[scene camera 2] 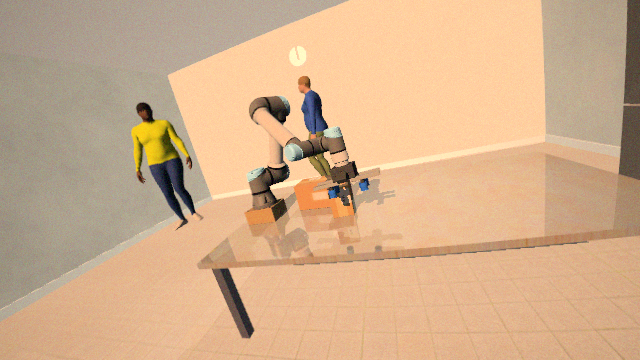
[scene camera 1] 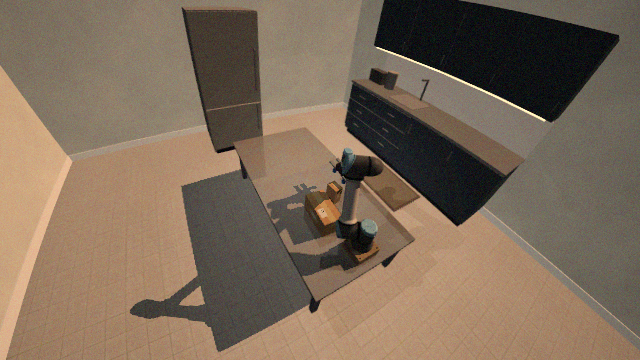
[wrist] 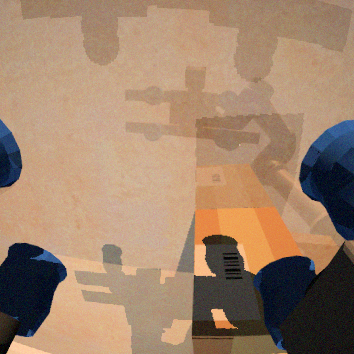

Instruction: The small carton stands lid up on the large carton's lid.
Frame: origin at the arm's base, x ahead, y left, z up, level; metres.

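Seen in the pictures: hand, tool point: (scene camera 2: 350, 191) (wrist: 157, 228); arm's base, link origin: (scene camera 2: 265, 205) (scene camera 1: 361, 242).
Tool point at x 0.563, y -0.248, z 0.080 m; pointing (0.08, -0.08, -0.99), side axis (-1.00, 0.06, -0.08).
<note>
Offsets run from my tool point to a thing's top centre.
The large carton {dx -0.200, dy +0.333, dz -0.006 m} (scene camera 1: 325, 212) (scene camera 2: 312, 194) stands on the table, tape and a label on its lid, partly in shadow. The small carton {dx -0.073, dy +0.132, dz -0.001 m} (scene camera 1: 334, 191) (scene camera 2: 344, 207) (wrist: 237, 220) stands upright on the table close beside it. In the wrist view its side with a barcode label shows, partly shaded, at the lower right. My gripper (scene camera 1: 338, 171) (scene camera 2: 349, 189) (wrist: 160, 230) is open, its blue suction cups holding nothing. It hangs low near the small carton's top, partly over the table; in scene view 2 it hides that top. Whether a cup touches the carton I cannot tell.
The arm's base block (scene camera 1: 363, 253) (scene camera 2: 265, 212) stands near one end of the table (scene camera 1: 272, 142) (scene camera 2: 450, 249). A person in yellow (scene camera 2: 156, 142) and a person in blue (scene camera 2: 313, 112) stand beyond the arm. A fridge (scene camera 1: 227, 65) and a counter (scene camera 1: 435, 117) line the room.
</note>
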